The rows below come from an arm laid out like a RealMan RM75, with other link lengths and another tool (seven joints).
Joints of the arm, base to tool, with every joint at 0 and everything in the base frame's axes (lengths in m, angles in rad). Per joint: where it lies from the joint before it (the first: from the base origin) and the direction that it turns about. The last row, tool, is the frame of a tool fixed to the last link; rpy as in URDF.
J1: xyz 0 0 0.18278 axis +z
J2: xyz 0 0 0 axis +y
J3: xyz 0 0 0.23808 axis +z
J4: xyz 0 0 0 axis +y
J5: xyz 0 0 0.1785 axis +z
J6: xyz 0 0 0 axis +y
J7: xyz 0 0 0.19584 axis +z
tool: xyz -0.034 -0.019 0.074 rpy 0 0.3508 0.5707
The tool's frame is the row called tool.
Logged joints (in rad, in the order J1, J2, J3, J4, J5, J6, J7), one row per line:
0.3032 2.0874 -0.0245 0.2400 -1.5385 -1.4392 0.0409
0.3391 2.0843 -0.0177 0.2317 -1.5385 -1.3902 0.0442
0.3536 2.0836 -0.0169 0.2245 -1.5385 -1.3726 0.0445
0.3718 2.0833 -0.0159 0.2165 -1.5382 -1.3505 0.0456
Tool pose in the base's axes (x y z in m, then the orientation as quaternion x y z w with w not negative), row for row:
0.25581 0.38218 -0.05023 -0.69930 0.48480 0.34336 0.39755
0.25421 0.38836 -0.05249 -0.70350 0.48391 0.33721 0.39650
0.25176 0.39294 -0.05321 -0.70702 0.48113 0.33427 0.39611
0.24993 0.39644 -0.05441 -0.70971 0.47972 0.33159 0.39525
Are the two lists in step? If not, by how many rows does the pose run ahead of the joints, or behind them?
The pose runs 2 rows ahead of the joints: the pose in row i belongs to the joints in row i + 2.
